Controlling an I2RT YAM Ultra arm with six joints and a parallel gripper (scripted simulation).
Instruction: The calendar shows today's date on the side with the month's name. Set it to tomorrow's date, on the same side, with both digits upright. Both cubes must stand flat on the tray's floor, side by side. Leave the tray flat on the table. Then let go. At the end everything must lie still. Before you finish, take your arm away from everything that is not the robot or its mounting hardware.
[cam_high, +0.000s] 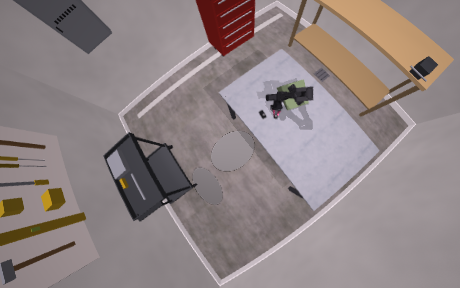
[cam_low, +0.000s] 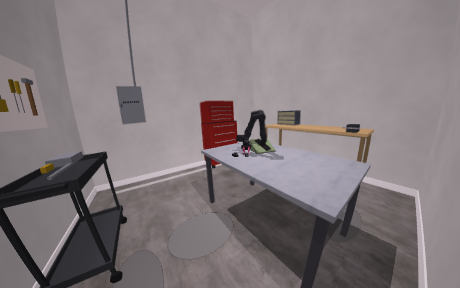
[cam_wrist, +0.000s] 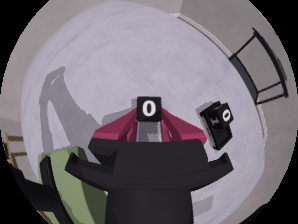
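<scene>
The black calendar cube is 10 mm to the left of my hand and 10 mm below it.
</scene>
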